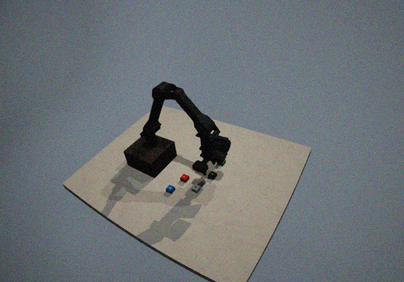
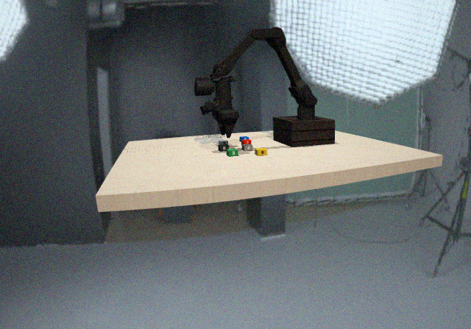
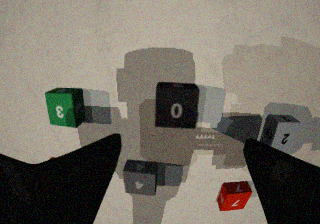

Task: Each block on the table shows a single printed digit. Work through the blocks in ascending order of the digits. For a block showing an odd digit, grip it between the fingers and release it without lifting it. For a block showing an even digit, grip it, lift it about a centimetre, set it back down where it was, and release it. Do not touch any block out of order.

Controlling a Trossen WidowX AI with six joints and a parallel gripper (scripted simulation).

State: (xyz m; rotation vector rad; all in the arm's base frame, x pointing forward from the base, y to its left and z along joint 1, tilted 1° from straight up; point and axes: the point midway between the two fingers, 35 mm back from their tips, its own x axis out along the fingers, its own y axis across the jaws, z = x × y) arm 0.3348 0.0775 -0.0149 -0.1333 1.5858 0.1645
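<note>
My gripper tip is 1 cm short of the white block, 11 cm to the left of it and 4 cm above it. Round my gripper tip: red block: 8 cm behind, 9 cm to the right, 4 cm below; blue block: 9 cm behind, 19 cm to the right, 4 cm below; grey block: 8 cm behind, 2 cm to the left, 4 cm below.
</note>
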